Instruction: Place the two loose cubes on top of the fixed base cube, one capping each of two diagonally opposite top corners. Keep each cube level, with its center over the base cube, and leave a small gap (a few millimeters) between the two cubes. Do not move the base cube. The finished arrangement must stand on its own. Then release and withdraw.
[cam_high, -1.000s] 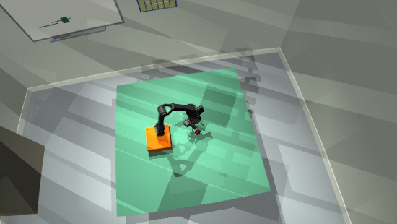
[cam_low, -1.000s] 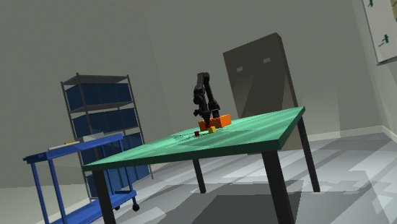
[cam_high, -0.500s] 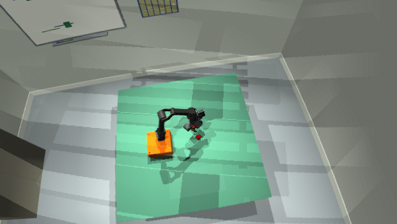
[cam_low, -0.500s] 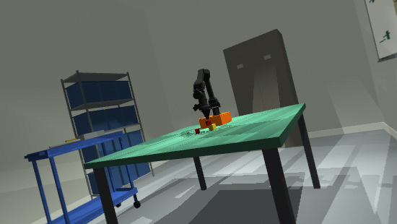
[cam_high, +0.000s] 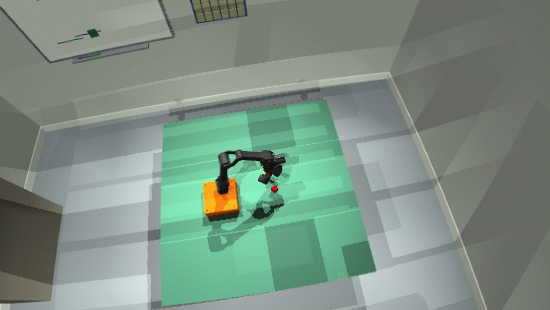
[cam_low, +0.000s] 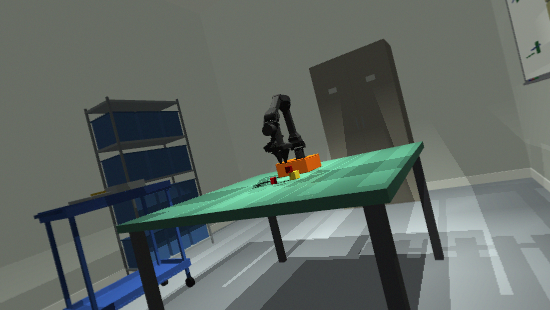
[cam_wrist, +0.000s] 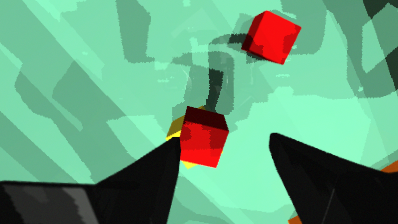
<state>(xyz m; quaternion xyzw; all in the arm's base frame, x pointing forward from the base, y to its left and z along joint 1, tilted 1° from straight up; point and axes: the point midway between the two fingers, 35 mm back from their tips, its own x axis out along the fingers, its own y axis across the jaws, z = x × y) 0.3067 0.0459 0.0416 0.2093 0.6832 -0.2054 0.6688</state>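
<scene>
Right now my gripper tip is 2 cm past the yellow cube, 4 cm to the right of it and 7 cm above it.
</scene>
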